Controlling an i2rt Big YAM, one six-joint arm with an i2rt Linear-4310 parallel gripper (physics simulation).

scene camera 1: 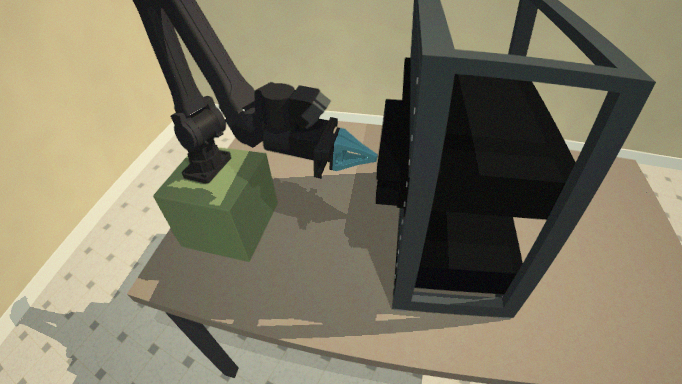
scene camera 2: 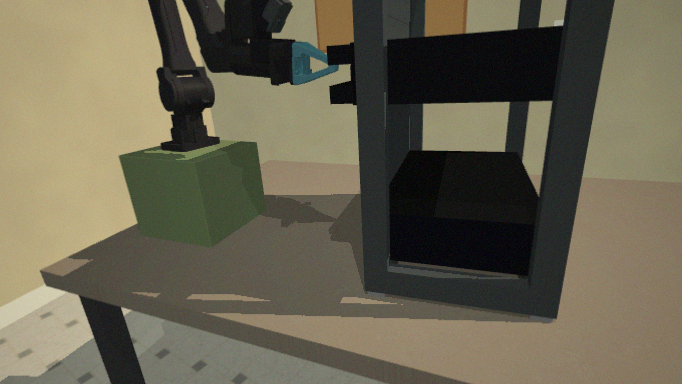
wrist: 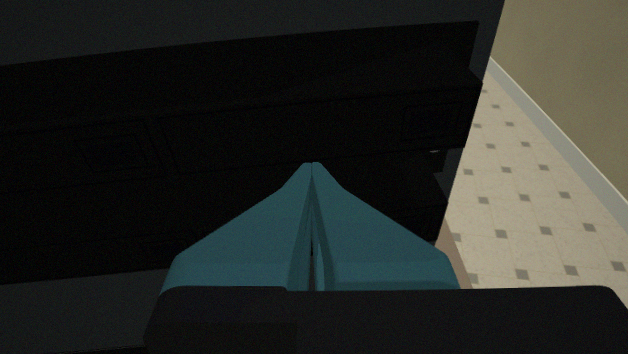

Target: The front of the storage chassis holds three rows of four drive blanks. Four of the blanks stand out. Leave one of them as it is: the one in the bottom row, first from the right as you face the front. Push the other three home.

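Seen in the pictures: gripper, between the fingertips: [scene camera 1: 377,158] [scene camera 2: 338,66] [wrist: 311,177]; arm's base, origin of its link: [scene camera 1: 207,167] [scene camera 2: 191,146].
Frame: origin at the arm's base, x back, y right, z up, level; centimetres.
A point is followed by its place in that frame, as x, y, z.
Note:
The black storage chassis [scene camera 1: 525,195] {-72.9, 8.4, 17.3} [scene camera 2: 475,65] {-69.0, 9.0, 16.7} sits in the rack's upper part. At its near, right end, a top-row blank [scene camera 1: 392,135] {-48.8, 3.1, 20.5} [scene camera 2: 340,54] {-50.4, 11.8, 19.2} [wrist: 300,132] {-47.3, 6.0, 19.3} and the bottom-row blank first from the right [scene camera 1: 389,192] {-50.5, 11.4, 14.8} [scene camera 2: 342,93] {-50.3, 11.8, 13.7} [wrist: 425,220] {-48.1, 11.3, 13.8} stand out. Between them the front is set back. My gripper [scene camera 1: 376,157] {-46.9, 6.4, 17.5} [scene camera 2: 336,68] {-46.9, 6.4, 17.5} [wrist: 311,177] {-46.9, 6.4, 17.5} is shut and empty. Its teal fingertips are right at the protruding blanks, at the top-row blank's lower edge; contact cannot be told. Dark shading hides most seams, and how far the other blanks stand out.
The grey rack frame [scene camera 1: 425,165] {-55.9, 14.3, 24.3} [scene camera 2: 372,175] {-55.9, 14.2, 1.8} [wrist: 65,310] {-49.1, -14.0, 1.3} stands on the table [scene camera 1: 600,280] {-107.7, -7.0, -20.1} [scene camera 2: 600,240] {-91.5, -21.3, -20.0}. A second black box [scene camera 1: 480,245] {-70.4, 1.2, -5.9} [scene camera 2: 465,200] {-67.6, 0.5, -5.9} lies low in it. The arm stands on a green block [scene camera 1: 215,225] {-8.8, 12.8, -6.4} [scene camera 2: 170,200] {-5.3, 13.1, -9.3} left of the rack.

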